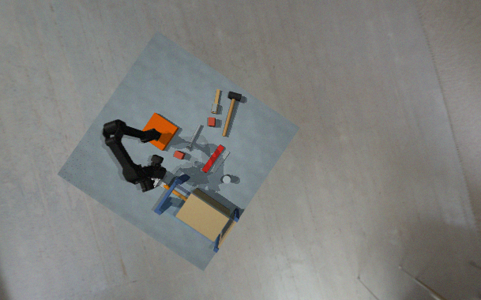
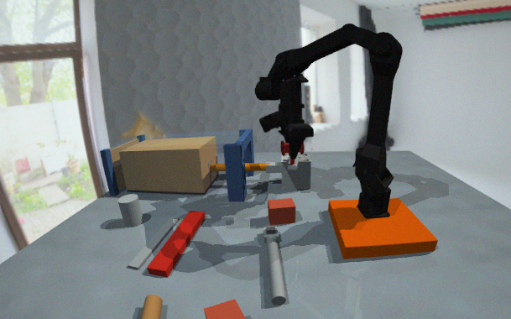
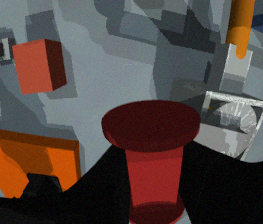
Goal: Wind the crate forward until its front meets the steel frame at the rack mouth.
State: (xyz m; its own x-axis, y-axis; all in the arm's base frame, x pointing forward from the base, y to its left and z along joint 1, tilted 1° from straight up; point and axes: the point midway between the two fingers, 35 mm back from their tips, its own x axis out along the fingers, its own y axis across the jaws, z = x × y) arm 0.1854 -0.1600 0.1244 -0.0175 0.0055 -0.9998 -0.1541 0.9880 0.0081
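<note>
My gripper tip is now 1 cm below the red knob. Round my gripper tip: grey crank handle 1 cm behind, 4 cm to the right, 1 cm below; then grey winch 3 cm behind, 11 cm to the right, 9 cm below; then frame 14 cm ahead, 11 cm to the right, 1 cm below.
</note>
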